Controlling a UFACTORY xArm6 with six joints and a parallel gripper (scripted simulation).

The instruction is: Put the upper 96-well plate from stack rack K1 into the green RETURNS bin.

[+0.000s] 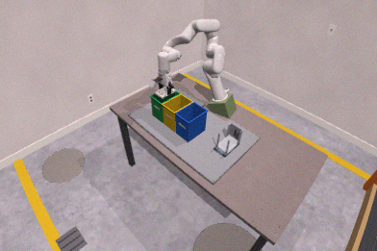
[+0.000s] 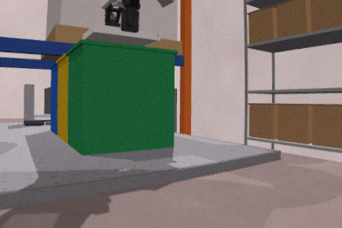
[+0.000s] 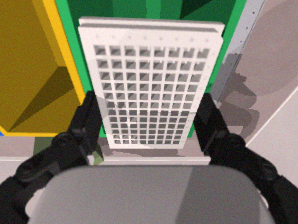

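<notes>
My hand is 1 cm above the white 96-well plate. Also, from my hand: green bin (13 cm below); blue bin (2 cm behind, 26 cm to the left, 13 cm below); yellow bin (1 cm behind, 13 cm to the left, 13 cm below).
</notes>
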